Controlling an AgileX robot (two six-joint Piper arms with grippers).
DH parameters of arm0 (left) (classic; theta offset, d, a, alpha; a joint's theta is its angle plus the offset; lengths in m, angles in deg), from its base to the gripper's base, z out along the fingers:
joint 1: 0 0.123 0 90
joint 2: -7.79 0 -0.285 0
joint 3: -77.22 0 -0.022 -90
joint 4: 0 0.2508 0 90
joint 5: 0 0 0.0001 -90
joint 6: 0 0.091 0 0
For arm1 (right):
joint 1: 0 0.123 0 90
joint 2: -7.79 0 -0.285 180
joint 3: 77.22 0 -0.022 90
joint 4: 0 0.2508 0 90
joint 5: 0 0 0.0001 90
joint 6: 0 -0.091 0 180
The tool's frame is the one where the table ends.
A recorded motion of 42 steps. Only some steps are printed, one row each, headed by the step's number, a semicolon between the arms.
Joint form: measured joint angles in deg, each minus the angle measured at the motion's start. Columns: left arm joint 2, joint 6, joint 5, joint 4, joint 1, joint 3; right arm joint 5, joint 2, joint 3, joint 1, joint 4, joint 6.
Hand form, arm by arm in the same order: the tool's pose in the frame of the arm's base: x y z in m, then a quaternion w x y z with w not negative. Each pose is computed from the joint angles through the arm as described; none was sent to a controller.
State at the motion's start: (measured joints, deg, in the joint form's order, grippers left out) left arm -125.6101 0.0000 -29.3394 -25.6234 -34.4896 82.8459; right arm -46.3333 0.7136 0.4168 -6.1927 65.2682 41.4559
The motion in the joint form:
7: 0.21 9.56 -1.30 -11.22 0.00 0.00; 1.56 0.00 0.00 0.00 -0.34 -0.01
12: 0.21 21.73 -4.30 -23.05 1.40 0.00; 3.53 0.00 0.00 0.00 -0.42 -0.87
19: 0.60 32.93 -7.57 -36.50 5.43 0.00; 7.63 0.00 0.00 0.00 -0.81 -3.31
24: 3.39 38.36 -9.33 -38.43 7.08 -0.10; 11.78 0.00 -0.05 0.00 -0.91 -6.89
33: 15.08 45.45 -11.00 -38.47 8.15 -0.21; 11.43 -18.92 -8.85 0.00 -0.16 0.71
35: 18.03 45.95 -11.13 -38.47 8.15 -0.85; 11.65 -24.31 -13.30 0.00 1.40 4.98
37: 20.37 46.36 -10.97 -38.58 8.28 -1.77; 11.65 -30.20 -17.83 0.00 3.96 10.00
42: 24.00 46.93 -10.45 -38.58 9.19 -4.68; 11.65 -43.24 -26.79 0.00 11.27 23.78
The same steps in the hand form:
7: 0.3523 -0.2759 0.1182 0.12992 0.13010 0.95236 -0.24333; 0.0377 0.0544 0.1820 0.53308 -0.05635 0.78276 0.31614
12: 0.3538 -0.2758 0.1227 0.12022 0.14642 0.93666 -0.29459; 0.0396 0.0521 0.1831 0.54133 -0.04066 0.77995 0.31141
19: 0.3692 -0.2605 0.1338 0.13082 0.12341 0.91554 -0.35978; 0.0431 0.0470 0.1852 0.55653 -0.00465 0.77347 0.30331
24: 0.3731 -0.2511 0.1567 0.16068 0.15216 0.90030 -0.37481; 0.0463 0.0419 0.1880 0.56940 0.03973 0.76309 0.30314
33: 0.3606 -0.2377 0.2458 0.26440 0.22910 0.85211 -0.38924; 0.0728 0.0397 0.2208 0.51786 0.01984 0.80858 0.27862
35: 0.3530 -0.2341 0.2644 0.28264 0.23794 0.84256 -0.39191; 0.0855 0.0386 0.2404 0.52394 0.00112 0.80816 0.26900
37: 0.3468 -0.2299 0.2767 0.29617 0.24143 0.83660 -0.39256; 0.1014 0.0378 0.2590 0.52887 -0.01745 0.80655 0.26356
42: 0.3372 -0.2175 0.2871 0.30999 0.23811 0.83487 -0.38756; 0.1440 0.0351 0.2890 0.54198 -0.06308 0.80038 0.24835

